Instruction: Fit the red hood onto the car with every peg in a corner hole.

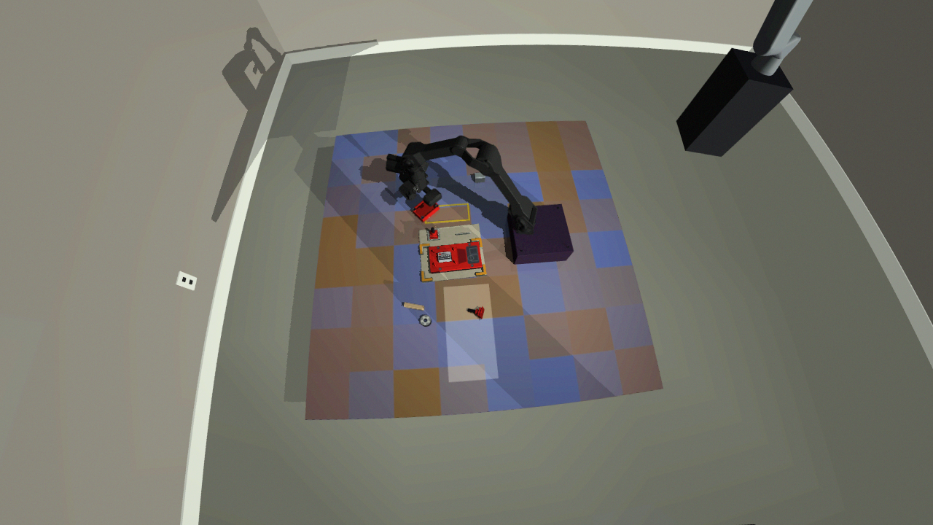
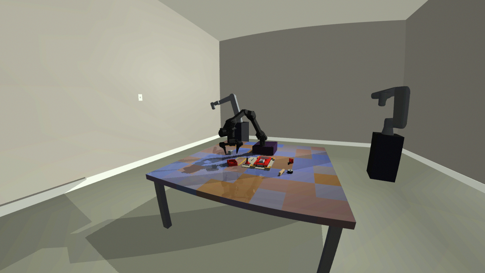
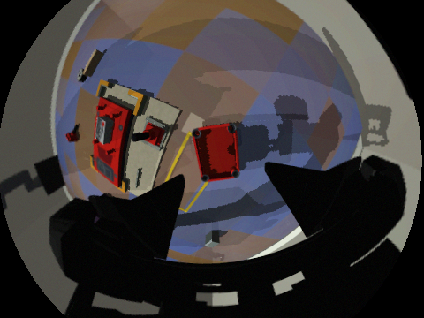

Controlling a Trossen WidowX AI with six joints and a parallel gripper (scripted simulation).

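Right now my gripper tip is 80 mm above the red hood. Round my gripper tip: wooden block (20 mm behind, 420 mm to the left, 70 mm below); then grey engine block (110 mm behind, 230 mm to the left, 60 mm below); then cream jig (130 mm behind, 200 mm to the left, 80 mm below).
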